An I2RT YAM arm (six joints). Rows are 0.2 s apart.
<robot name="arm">
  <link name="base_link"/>
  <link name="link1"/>
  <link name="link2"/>
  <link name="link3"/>
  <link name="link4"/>
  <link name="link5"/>
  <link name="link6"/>
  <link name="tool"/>
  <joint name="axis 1" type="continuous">
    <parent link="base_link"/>
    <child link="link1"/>
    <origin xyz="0 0 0.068"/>
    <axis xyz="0 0 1"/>
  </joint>
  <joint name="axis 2" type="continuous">
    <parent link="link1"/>
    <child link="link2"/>
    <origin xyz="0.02 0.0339 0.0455"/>
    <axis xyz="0 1 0"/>
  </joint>
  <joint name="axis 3" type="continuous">
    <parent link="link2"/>
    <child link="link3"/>
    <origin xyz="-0.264 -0.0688 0"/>
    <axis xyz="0 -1 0"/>
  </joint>
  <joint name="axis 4" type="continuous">
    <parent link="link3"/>
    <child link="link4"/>
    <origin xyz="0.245 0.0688 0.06"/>
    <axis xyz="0 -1 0"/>
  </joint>
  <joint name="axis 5" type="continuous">
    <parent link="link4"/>
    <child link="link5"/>
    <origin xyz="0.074 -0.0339 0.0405"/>
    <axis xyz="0 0 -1"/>
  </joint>
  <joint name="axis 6" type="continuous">
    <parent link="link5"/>
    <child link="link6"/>
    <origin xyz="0.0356 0 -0.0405"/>
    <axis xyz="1 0 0"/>
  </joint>
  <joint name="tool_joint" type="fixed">
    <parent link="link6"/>
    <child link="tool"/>
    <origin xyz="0 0 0" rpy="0 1.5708 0"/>
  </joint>
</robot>
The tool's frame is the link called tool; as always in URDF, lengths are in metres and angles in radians. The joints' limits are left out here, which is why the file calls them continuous.
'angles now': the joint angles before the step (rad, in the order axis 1, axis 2, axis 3, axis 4, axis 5, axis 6). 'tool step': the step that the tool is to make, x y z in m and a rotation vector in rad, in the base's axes. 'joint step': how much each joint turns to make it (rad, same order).
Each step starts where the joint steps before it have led.
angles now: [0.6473, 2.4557, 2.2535, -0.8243, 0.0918, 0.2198]
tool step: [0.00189, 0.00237, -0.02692, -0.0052, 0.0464, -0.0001]
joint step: [0.0000, 0.0412, -0.0225, 0.0226, -0.0206, 0.0121]
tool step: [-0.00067, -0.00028, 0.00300, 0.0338, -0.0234, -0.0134]
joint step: [0.0000, -0.0257, -0.0432, 0.0553, -0.0044, 0.0181]
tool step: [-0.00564, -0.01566, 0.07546, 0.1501, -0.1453, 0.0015]
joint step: [-0.0202, -0.1738, -0.0600, 0.0922, -0.0402, 0.0032]
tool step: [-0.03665, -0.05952, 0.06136, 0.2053, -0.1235, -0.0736]
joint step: [-0.0628, -0.3557, -0.3770, 0.2390, -0.0575, 0.0831]
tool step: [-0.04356, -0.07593, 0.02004, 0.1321, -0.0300, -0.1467]
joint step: [-0.1090, -0.3155, -0.3407, 0.1202, -0.0212, 0.1054]
